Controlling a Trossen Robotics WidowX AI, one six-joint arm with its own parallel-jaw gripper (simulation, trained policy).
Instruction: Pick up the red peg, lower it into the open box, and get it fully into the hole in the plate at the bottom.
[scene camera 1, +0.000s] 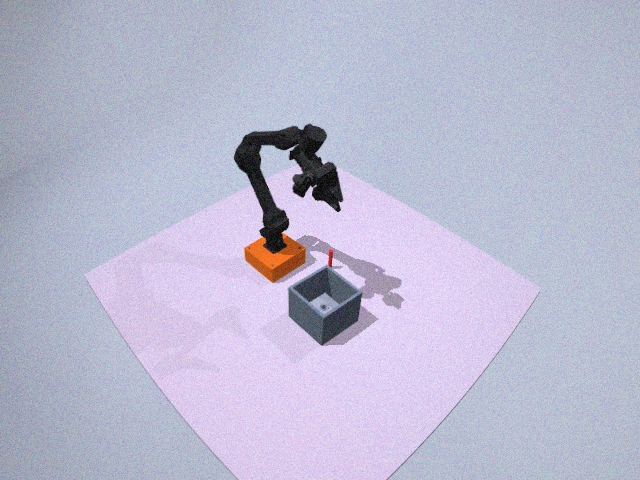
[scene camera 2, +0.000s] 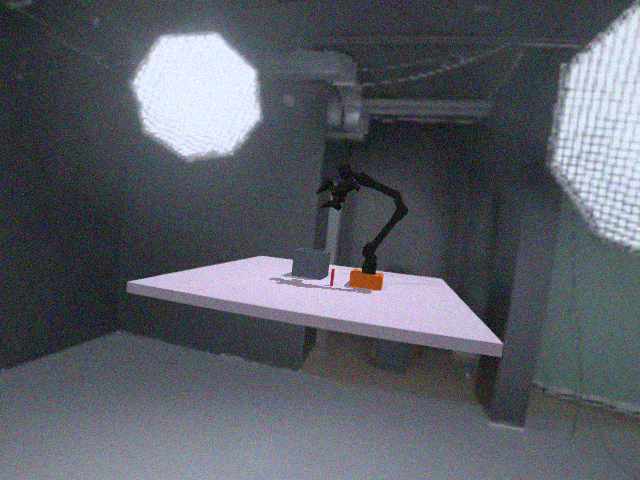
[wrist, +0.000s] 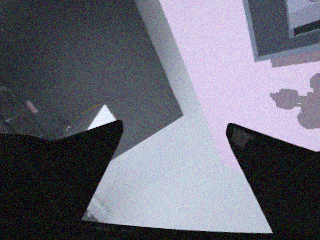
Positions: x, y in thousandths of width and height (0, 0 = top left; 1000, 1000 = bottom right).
In view: my gripper (scene camera 1: 532, 430).
My gripper shows as well in the wrist view (wrist: 542, 527).
